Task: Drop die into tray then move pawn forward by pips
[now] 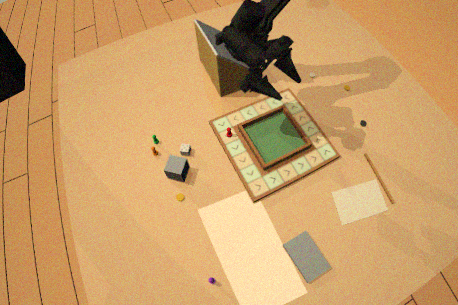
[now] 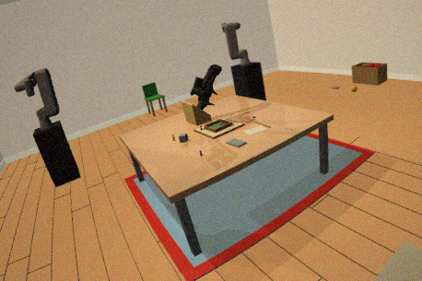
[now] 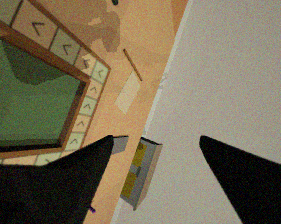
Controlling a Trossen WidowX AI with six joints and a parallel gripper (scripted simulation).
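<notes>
My gripper tip is 100 mm past the white die, 260 mm to the left of it and 210 mm above it. From my gripper tip the other things lie so: red pawn 80 mm behind, 130 mm to the right, 190 mm below; green tray 10 mm behind, 20 mm to the right, 210 mm below; grey cube 40 mm behind, 310 mm to the right, 200 mm below.
</notes>
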